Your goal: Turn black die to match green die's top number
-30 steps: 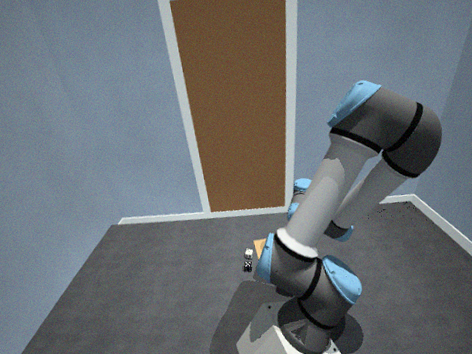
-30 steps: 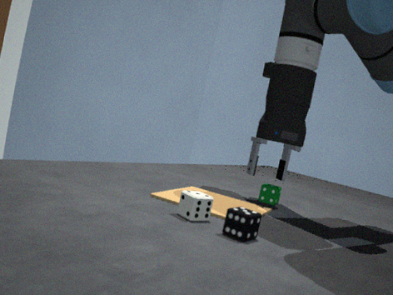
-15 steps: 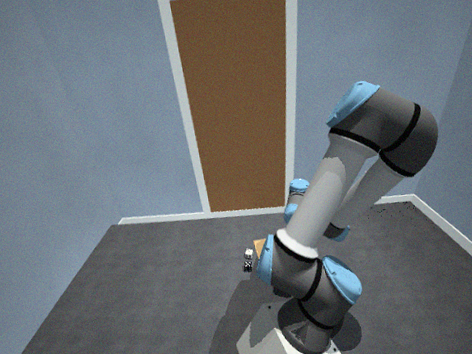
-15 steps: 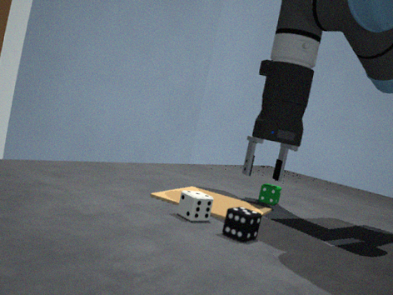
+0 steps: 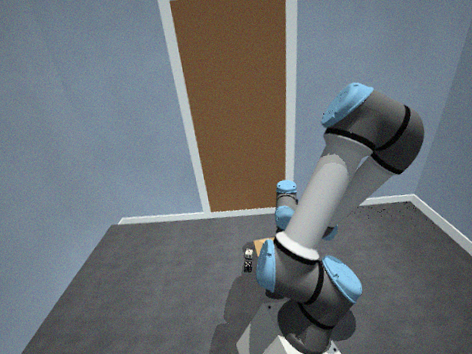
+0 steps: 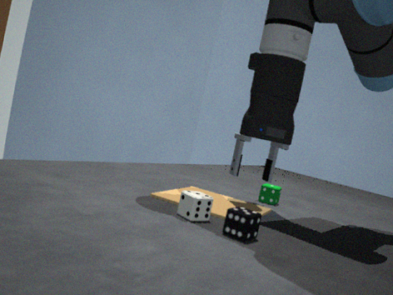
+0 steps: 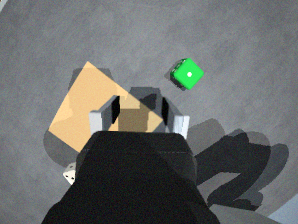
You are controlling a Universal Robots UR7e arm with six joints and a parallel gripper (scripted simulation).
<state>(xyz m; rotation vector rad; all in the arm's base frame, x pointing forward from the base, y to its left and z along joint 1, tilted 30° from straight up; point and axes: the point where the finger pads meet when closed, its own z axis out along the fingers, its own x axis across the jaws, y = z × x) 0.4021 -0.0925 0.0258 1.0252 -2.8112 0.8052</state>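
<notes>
The tan mat lies 20 mm ahead of my hand, 80 mm to the left of it and 60 mm below it. The rest, counted from my hand: white die 10 mm ahead, 180 mm to the left, 40 mm below; then black die 60 mm behind, 200 mm to the left, 40 mm below; then green die 20 mm behind, 70 mm to the right, 40 mm below.
</notes>
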